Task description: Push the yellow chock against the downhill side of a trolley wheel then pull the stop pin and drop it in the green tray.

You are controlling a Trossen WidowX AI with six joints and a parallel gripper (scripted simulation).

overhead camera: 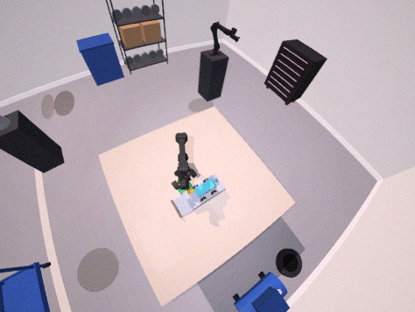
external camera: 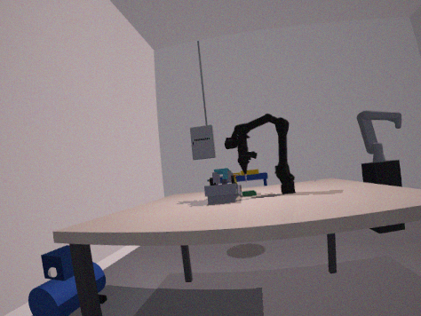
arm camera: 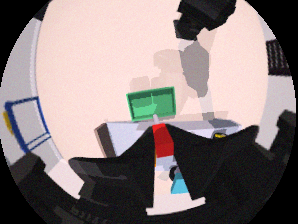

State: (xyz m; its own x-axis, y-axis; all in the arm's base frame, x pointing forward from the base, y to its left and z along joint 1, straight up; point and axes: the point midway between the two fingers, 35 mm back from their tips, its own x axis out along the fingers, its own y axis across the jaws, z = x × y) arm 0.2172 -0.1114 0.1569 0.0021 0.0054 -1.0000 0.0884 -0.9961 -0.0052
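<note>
Now: gripper tip 70 mm short of the yellow chock, 10 mm to the right of it and 40 mm above it. The rest, counted from my gripper tip: cyan trolley (120 mm ahead, 100 mm to the left, 10 mm below); then red-headed stop pin (right at my gripper tip).
</note>
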